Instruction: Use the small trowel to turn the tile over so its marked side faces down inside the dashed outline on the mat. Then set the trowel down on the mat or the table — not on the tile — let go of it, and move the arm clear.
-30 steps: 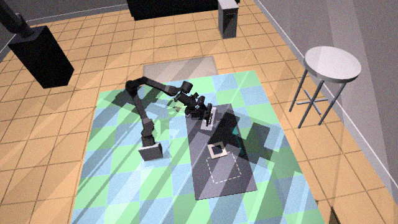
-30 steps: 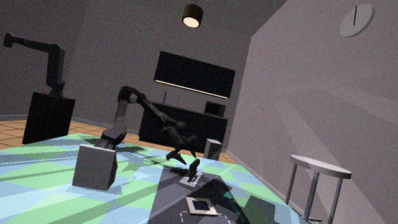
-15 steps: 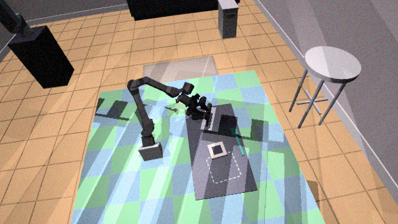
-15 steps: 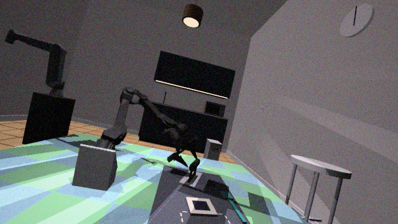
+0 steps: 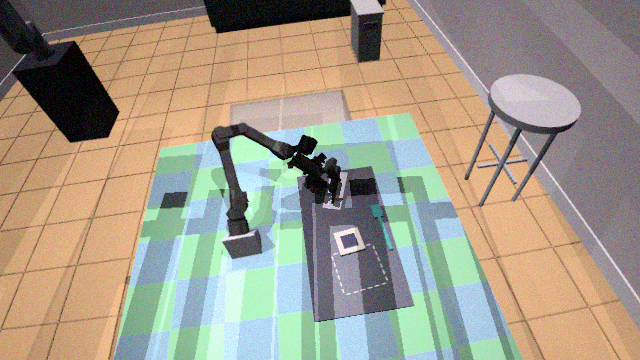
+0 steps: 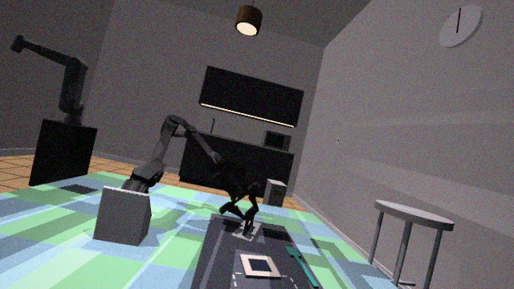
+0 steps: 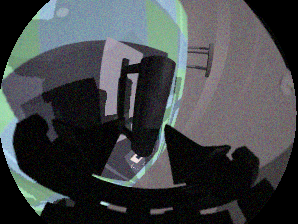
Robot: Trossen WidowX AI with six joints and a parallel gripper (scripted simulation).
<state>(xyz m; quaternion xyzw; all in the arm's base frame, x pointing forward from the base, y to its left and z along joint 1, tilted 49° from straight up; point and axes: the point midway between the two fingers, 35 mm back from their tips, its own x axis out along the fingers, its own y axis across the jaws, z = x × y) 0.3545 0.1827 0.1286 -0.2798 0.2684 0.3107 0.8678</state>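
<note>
Right now my gripper tip is 10 mm past the dark-handled float and 30 mm above it. Round my gripper tip: teal trowel: 150 mm ahead, 170 mm to the right, 60 mm below; mat: 20 mm ahead, 200 mm to the right, 80 mm below; tile: 20 mm ahead, 240 mm to the right, 60 mm below.
</note>
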